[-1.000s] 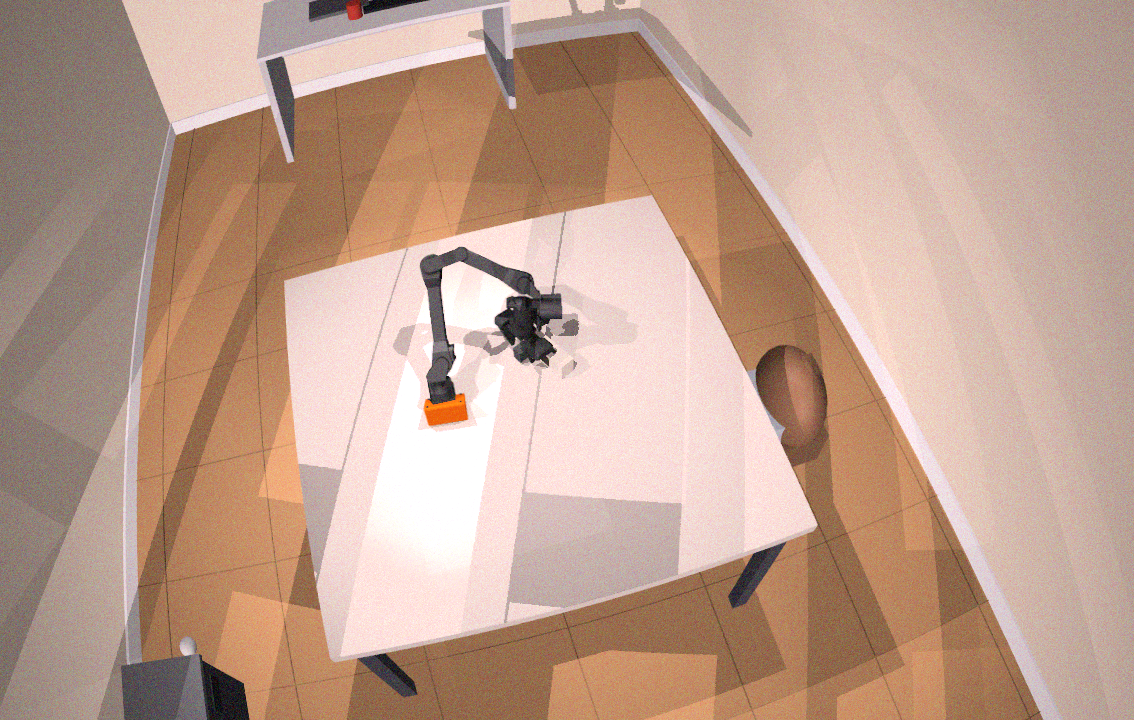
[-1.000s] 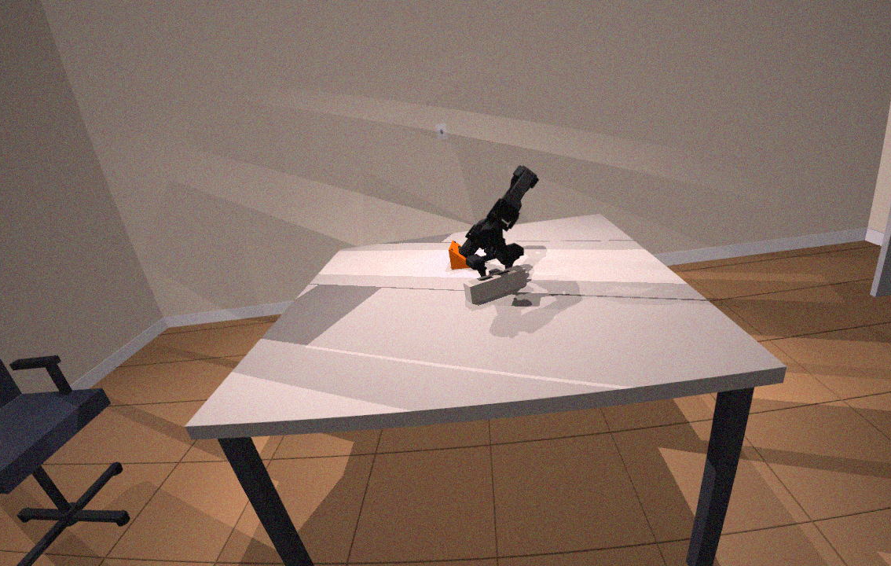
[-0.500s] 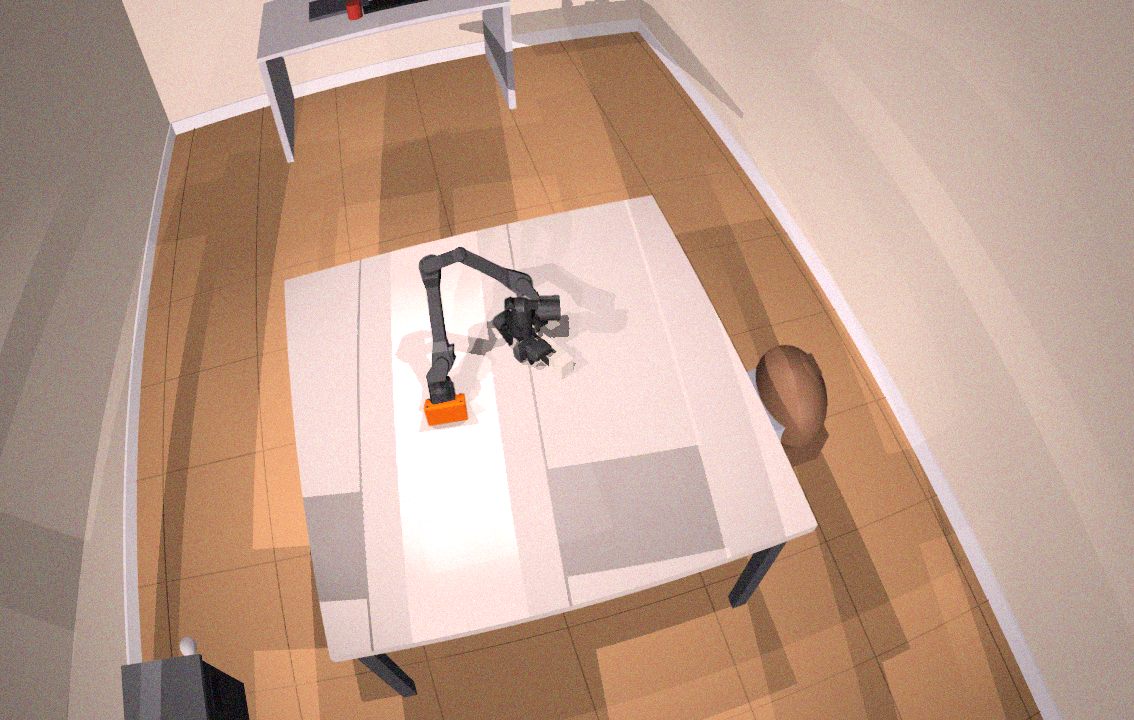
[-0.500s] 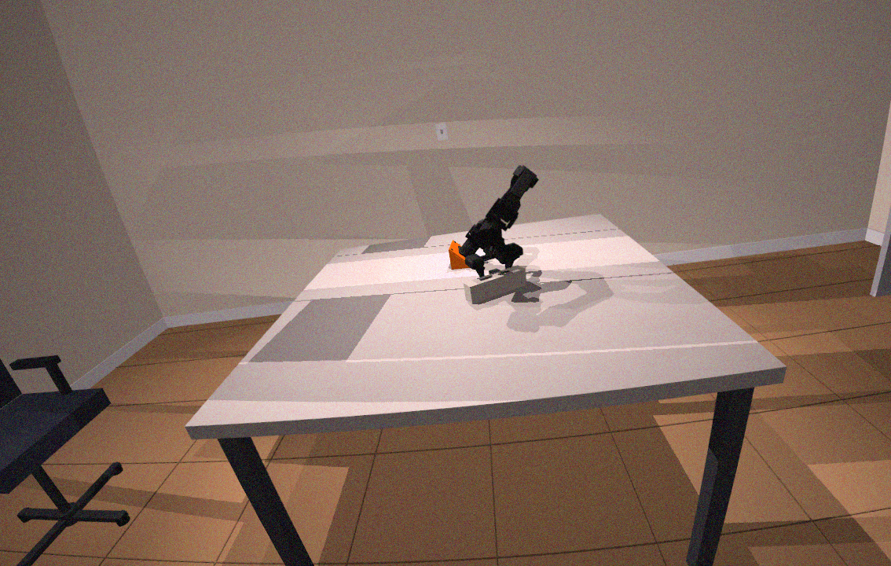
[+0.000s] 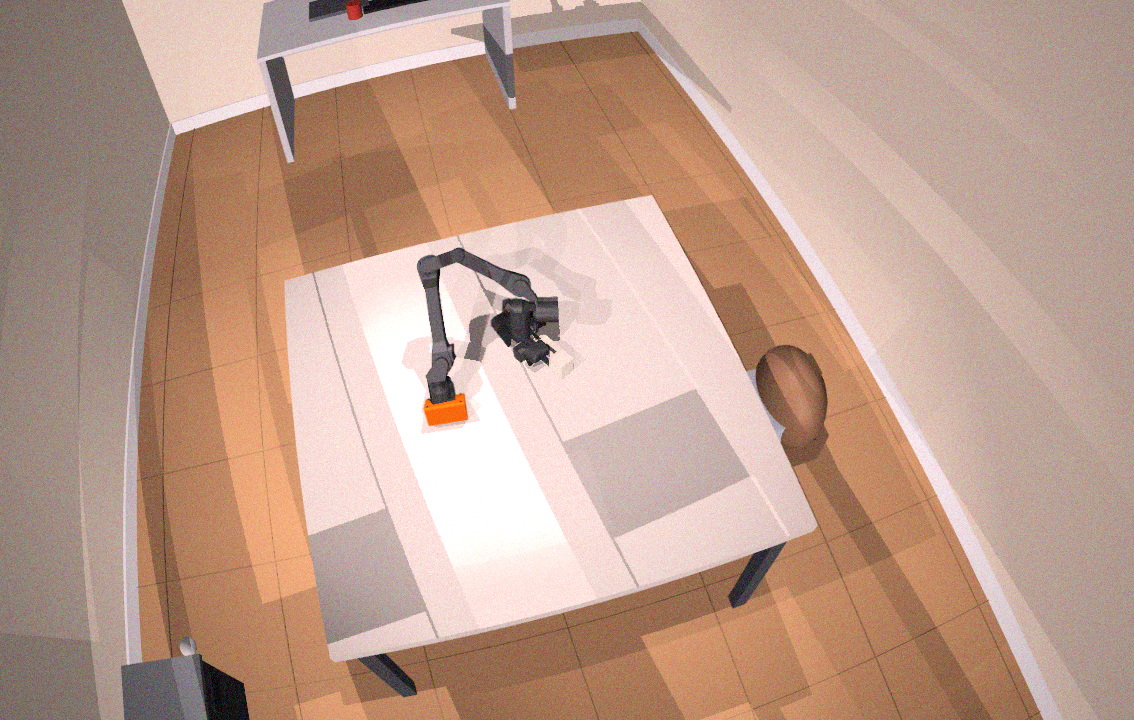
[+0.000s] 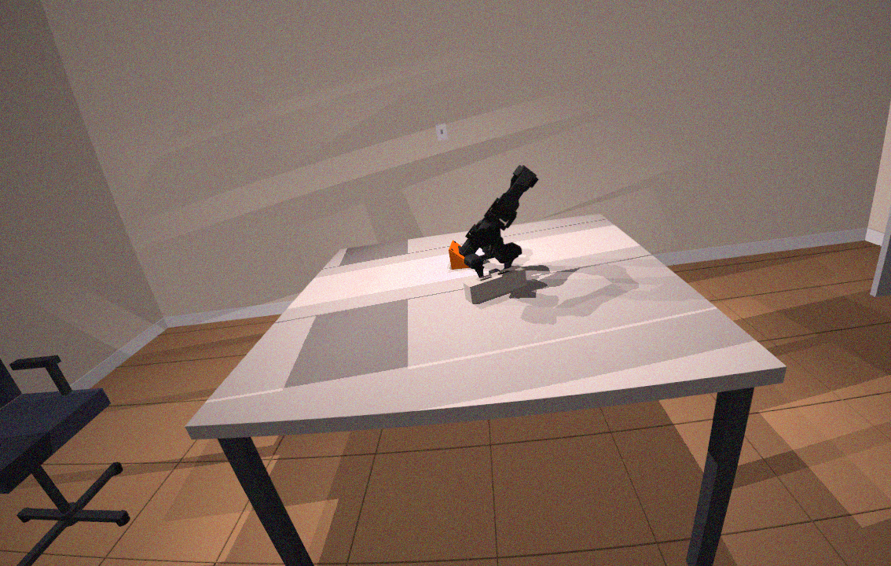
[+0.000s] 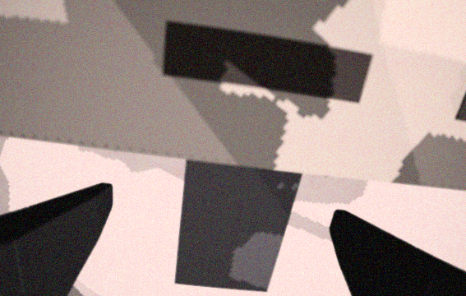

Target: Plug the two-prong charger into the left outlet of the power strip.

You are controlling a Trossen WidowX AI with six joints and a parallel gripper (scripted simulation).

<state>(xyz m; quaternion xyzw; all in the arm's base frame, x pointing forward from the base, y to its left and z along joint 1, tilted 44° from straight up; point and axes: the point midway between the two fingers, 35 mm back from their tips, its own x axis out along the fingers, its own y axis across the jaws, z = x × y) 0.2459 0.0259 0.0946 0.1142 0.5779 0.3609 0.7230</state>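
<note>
Right now my gripper tip is 3 cm short of the dark grey charger, 1 cm to the right of it and 1 cm below it.
</note>
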